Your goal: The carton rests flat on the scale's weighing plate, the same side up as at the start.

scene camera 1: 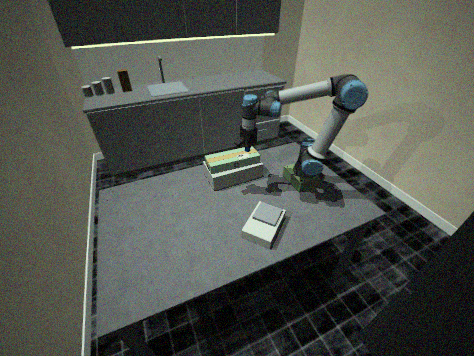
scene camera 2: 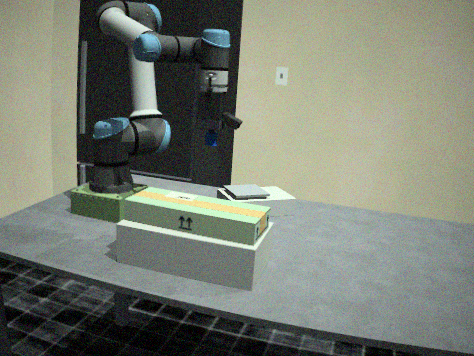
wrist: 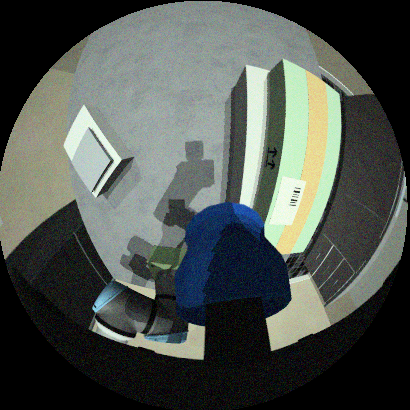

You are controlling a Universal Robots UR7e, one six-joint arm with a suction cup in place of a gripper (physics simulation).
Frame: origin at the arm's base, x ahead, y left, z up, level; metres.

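Where they show: hand at its tool point: (scene camera 1: 247,150) (scene camera 2: 210,144) (wrist: 225,239); arm's base at its link origin: (scene camera 2: 111,187).
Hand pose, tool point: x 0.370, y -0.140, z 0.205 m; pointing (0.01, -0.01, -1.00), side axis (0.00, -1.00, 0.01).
Things, the pixels of their centre, and the offset from my tool point. Level surfaces: height alone.
- long green carton at the middle of its body: (wrist: 302,166) (scene camera 2: 196,213) (scene camera 1: 232,159) dx +0.010, dy -0.160, dz -0.150 m
- pale block at the middle of its body: (wrist: 279,159) (scene camera 2: 195,242) (scene camera 1: 232,169) dx +0.010, dy -0.156, dz -0.230 m
- scale at the middle of its body: (wrist: 90,148) (scene camera 2: 255,199) (scene camera 1: 264,222) dx +0.099, dy +0.334, dz -0.245 m
- grey weighing plate at the middle of its body: (wrist: 88,160) (scene camera 2: 246,190) (scene camera 1: 267,213) dx +0.065, dy +0.312, dz -0.210 m
- grey table at its surface level: dz -0.283 m
The long green carton (scene camera 1: 220,164) (scene camera 2: 190,220) (wrist: 295,125) lies flat on a pale block (scene camera 1: 237,177) (scene camera 2: 185,256) (wrist: 254,115). It has an orange tape strip and a white label on top, and upright arrows on its side. The scale (scene camera 1: 259,234) (scene camera 2: 281,193) (wrist: 84,119) has a grey weighing plate (scene camera 1: 269,213) (scene camera 2: 246,190) (wrist: 90,159) with nothing on it. My gripper, a blue suction cup (scene camera 1: 247,149) (scene camera 2: 211,138) (wrist: 232,250), is open and holds nothing. It hangs apart from the carton and higher than its top, toward the labelled end. Its cup hides part of the carton in the wrist view.
The arm stands on a green base block (scene camera 1: 295,181) (scene camera 2: 95,204) (wrist: 166,256) near the carton's labelled end. The grey table (scene camera 1: 160,225) (scene camera 2: 360,260) (wrist: 190,60) bears everything. A kitchen counter (scene camera 1: 210,85) with a sink stands behind the table in scene camera 1.
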